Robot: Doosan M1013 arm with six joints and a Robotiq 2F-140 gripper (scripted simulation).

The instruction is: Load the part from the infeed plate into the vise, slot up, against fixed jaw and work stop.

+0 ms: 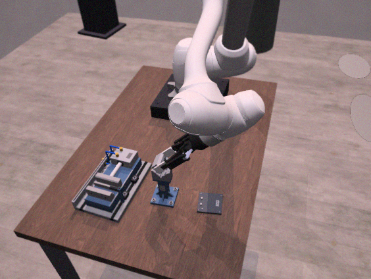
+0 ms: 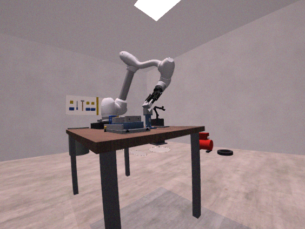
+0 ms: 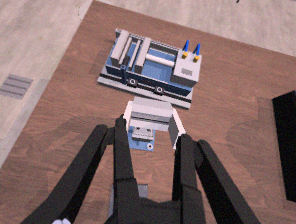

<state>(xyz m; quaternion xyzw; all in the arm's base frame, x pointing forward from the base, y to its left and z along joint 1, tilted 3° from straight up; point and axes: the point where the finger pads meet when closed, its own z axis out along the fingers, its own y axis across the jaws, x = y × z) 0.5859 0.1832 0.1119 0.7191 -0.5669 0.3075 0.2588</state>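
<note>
Right now the part is 1 cm to the right of my hand and 1 cm below it. Round my hand: air cylinder 22 cm to the right, 12 cm below, 5 cm behind; then work stop 16 cm to the right, 11 cm below, 11 cm ahead; then moving jaw 21 cm to the right, 12 cm below, 8 cm ahead.
</note>
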